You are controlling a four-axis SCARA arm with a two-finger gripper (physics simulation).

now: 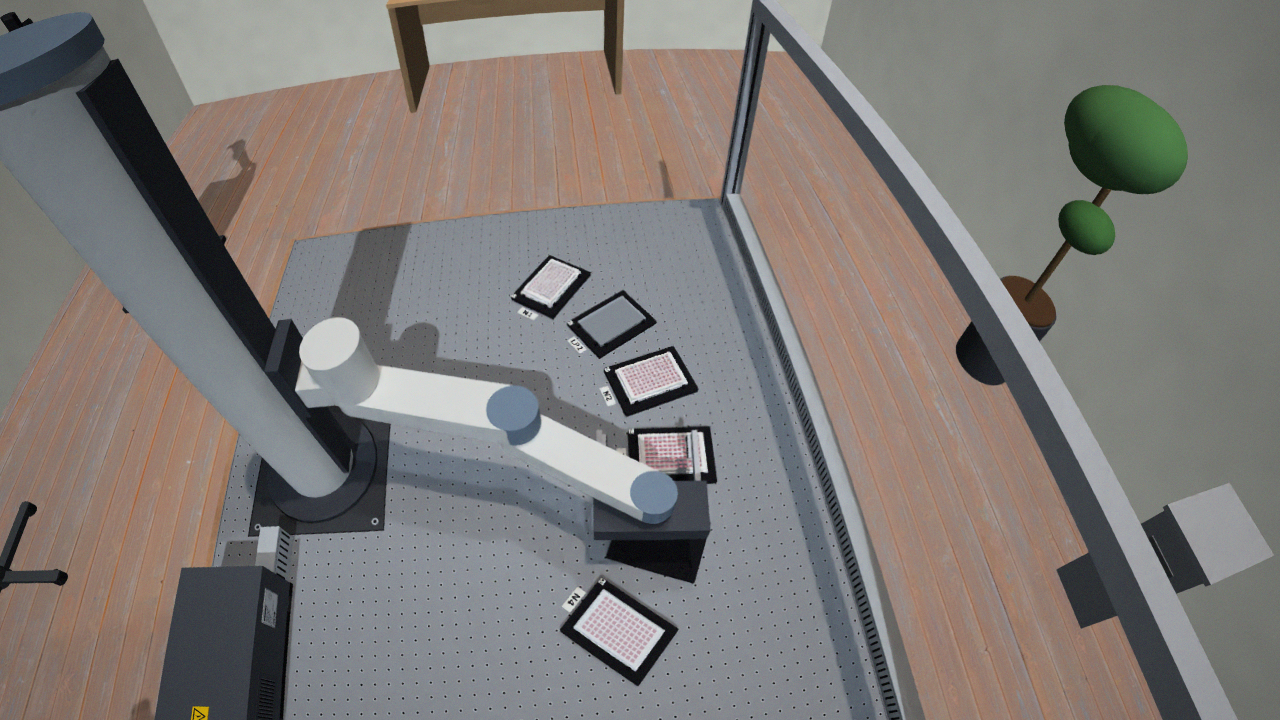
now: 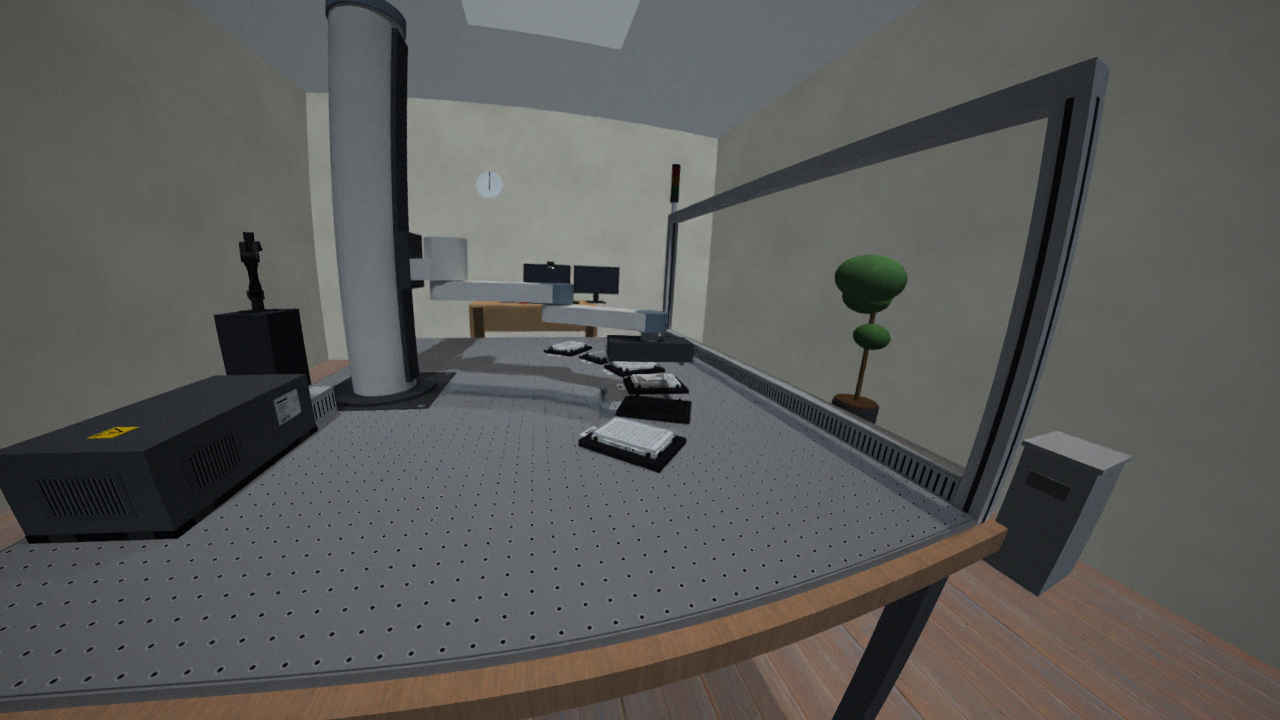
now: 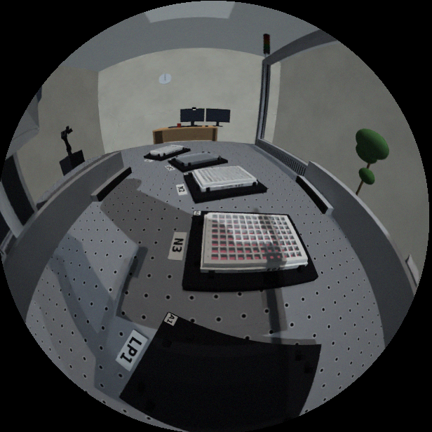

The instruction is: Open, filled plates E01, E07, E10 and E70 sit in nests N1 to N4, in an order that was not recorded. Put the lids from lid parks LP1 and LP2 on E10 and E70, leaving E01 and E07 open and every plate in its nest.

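Frame: origin at the arm's base, x ahead, y left, z up, level; centimetres.
Where they show: gripper, fingertip midpoint: (image 1: 646,433); arm's base at its link origin: (image 1: 323,468) (image 2: 387,393).
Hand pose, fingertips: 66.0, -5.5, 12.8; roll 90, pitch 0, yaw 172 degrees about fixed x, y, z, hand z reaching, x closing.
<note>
Each offset is from my fingertips to the centre of the thing, as dx, dy, dz.
My gripper (image 1: 648,436) (image 3: 213,157) is open and empty. Its hand hangs over lid park LP1 @[+0.3, -16.5, -10.6] (image 1: 660,559) (image 2: 654,410) (image 3: 225,380), which holds no lid, and its fingers reach out either side of the N3 plate @[+5.5, +0.3, -9.6] (image 1: 664,452) (image 2: 656,381) (image 3: 252,242), which is open. The N2 plate @[+4.4, +18.4, -9.6] (image 1: 650,376) (image 3: 225,177) and N1 plate @[-14.6, +48.0, -9.6] (image 1: 551,282) (image 3: 167,150) sit in their nests. A clear grey lid @[-1.8, +34.9, -10.2] (image 1: 611,320) (image 3: 197,159) lies in LP2. The N4 plate @[-9.3, -32.2, -9.1] (image 1: 619,626) (image 2: 632,436) sits in its nest with what looks like a clear lid on it. Plate codes are not readable.
The arm column (image 1: 223,295) (image 2: 366,205) stands at the left of the perforated table. A dark control box (image 1: 223,640) (image 2: 161,452) is at the near left. A framed guard (image 1: 930,232) (image 2: 859,156) runs along the right edge.
</note>
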